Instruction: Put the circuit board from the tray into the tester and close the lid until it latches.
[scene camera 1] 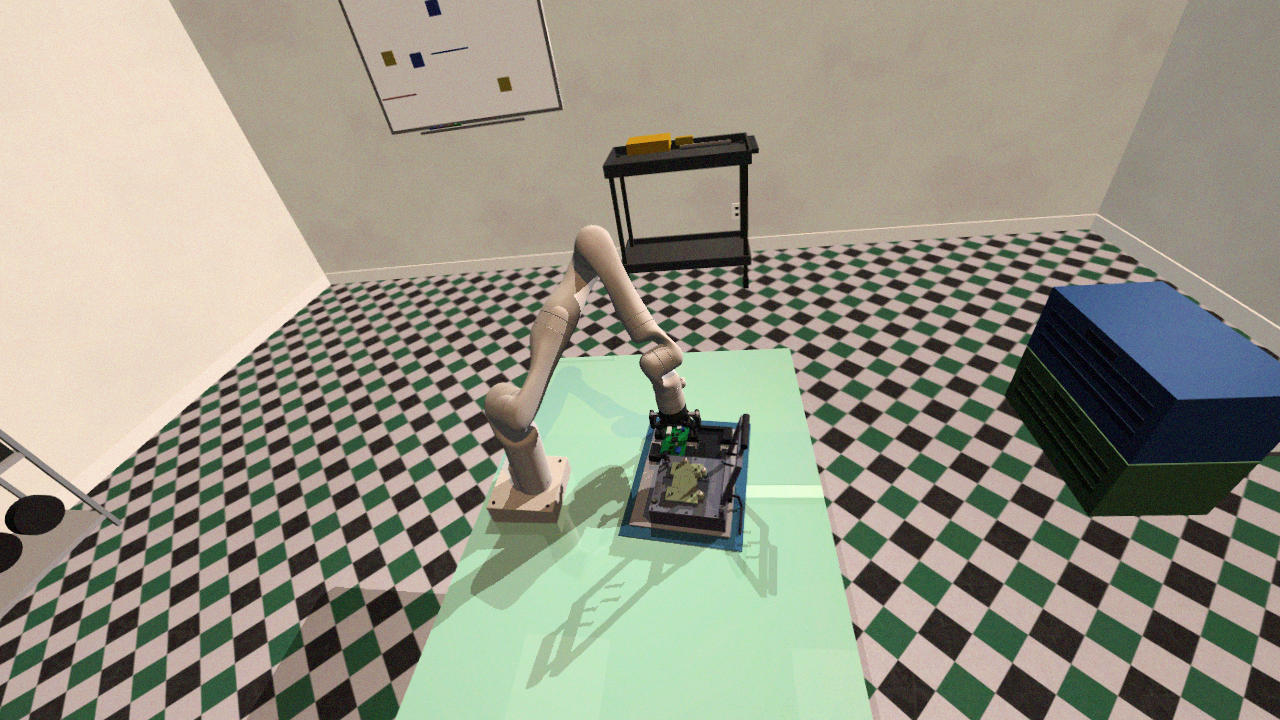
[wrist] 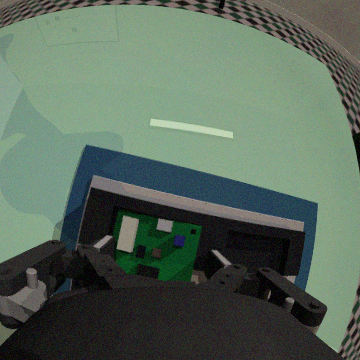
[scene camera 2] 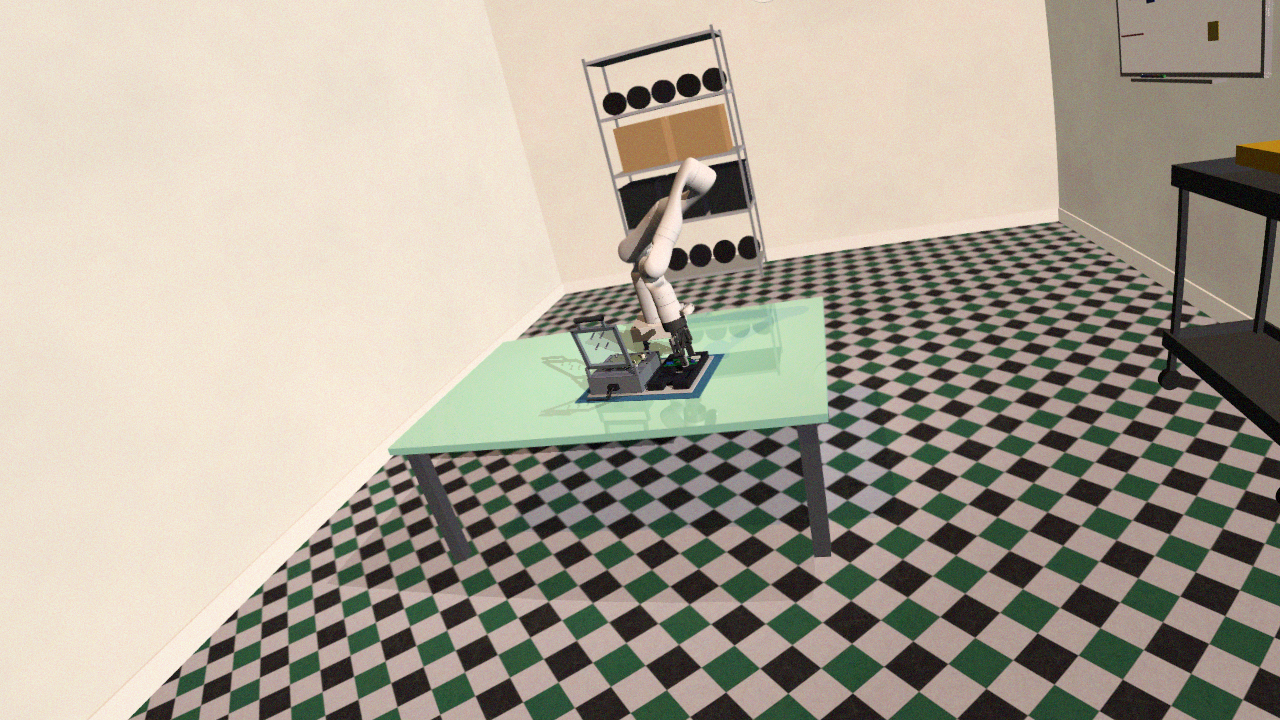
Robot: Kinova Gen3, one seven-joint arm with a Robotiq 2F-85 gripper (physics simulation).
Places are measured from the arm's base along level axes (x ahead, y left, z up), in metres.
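Where they show: gripper, between the fingertips: [scene camera 1: 678, 434] [wrist: 160, 255] [scene camera 2: 689, 361]; arm's base, origin of its link: [scene camera 1: 535, 480] [scene camera 2: 656, 318].
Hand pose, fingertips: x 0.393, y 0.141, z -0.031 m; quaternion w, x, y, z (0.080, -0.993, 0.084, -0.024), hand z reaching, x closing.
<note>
Each offset is from my fingertips to the top centre of the thing. "spot": to the spot under its first point. Level surfaces: height alone.
The green circuit board {dx -0.013, dy -0.022, dz +0.009 m} [scene camera 1: 673, 440] [wrist: 172, 260] lies flat in the left pocket of the black tray [scene camera 2: 673, 381] [wrist: 97, 207], as the wrist view shows it. My gripper [scene camera 1: 674, 431] [scene camera 2: 683, 358] [wrist: 160, 255] is open and low over the tray. Its fingers stand on either side of the board, the right one with a gap to the board's edge. Nothing is between them that they grip. The wrist housing hides the board's near edge. The grey tester [scene camera 1: 687, 519] [scene camera 2: 615, 383] stands beside the tray, with a pale yellow-green plate {dx +0.009, dy -0.197, dz +0.054 m} [scene camera 1: 684, 483] on top. Its lid {dx +0.145, dy -0.236, dz +0.248 m} [scene camera 2: 589, 319] stands raised.
Tray and tester stand on a blue mat {dz -0.025 m} [scene camera 1: 635, 523] [scene camera 2: 704, 389] [wrist: 200, 182] on the green table {dz -0.027 m} [scene camera 1: 716, 626] [scene camera 2: 501, 394] [wrist: 200, 85]. The raised lid is at the tester's far side from the arm base [scene camera 1: 528, 501]. A second tray pocket {spot: dx +0.096, dy -0.007, dz -0.009 m} [wrist: 257, 250] lies right of the board.
</note>
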